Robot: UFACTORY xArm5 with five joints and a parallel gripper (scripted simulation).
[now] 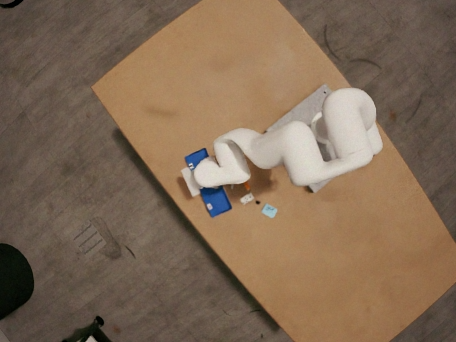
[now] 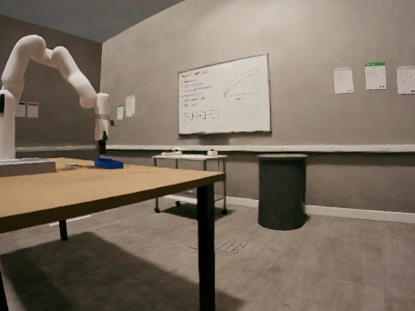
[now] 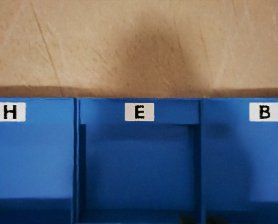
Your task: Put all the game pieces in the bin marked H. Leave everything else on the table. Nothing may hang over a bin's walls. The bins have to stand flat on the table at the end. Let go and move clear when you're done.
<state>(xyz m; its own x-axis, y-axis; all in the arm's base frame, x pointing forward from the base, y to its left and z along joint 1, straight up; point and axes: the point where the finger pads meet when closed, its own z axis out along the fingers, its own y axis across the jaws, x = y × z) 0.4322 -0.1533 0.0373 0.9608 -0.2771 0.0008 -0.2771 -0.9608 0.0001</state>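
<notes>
The tiny black piece lies 50 mm behind my hand, 200 mm to the left of it and 80 mm below it. The rest, counted from my hand: small white piece (70 mm behind, 50 mm to the left, 80 mm below); grey piece (20 mm behind, 80 mm to the left, 80 mm below); blue bin (40 mm ahead, 20 mm to the left, 70 mm below).
</notes>
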